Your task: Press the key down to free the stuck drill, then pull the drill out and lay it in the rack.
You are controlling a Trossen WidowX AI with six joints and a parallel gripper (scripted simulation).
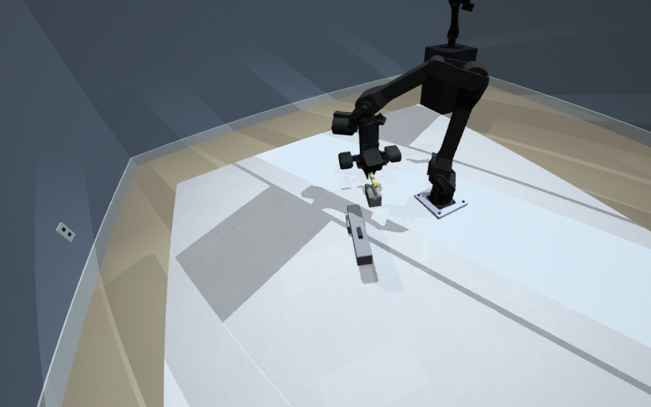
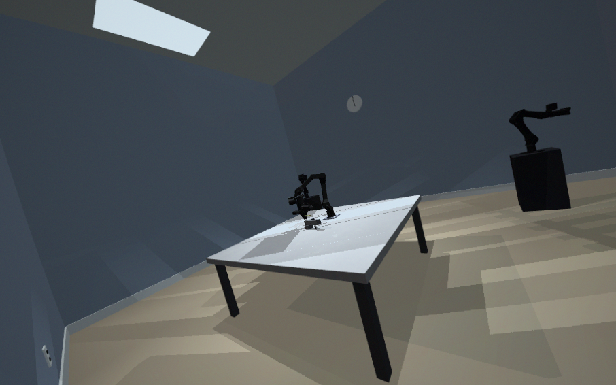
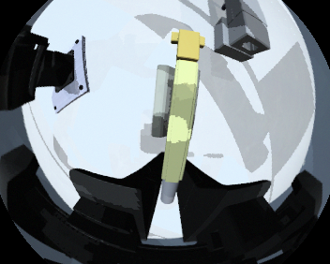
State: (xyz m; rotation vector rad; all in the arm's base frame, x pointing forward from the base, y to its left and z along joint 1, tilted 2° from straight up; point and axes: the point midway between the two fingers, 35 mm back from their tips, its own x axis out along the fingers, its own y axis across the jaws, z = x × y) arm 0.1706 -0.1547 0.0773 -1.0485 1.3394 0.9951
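Now: the drill 4 cm to the left of my gripper tip, 3 cm above it and 1 cm ahead of it. From my gripper tip the other things lie so: grey rack 5 cm to the left, 3 cm below, 1 cm ahead; then dark piece 22 cm to the left, 13 cm ahead, 1 cm above.
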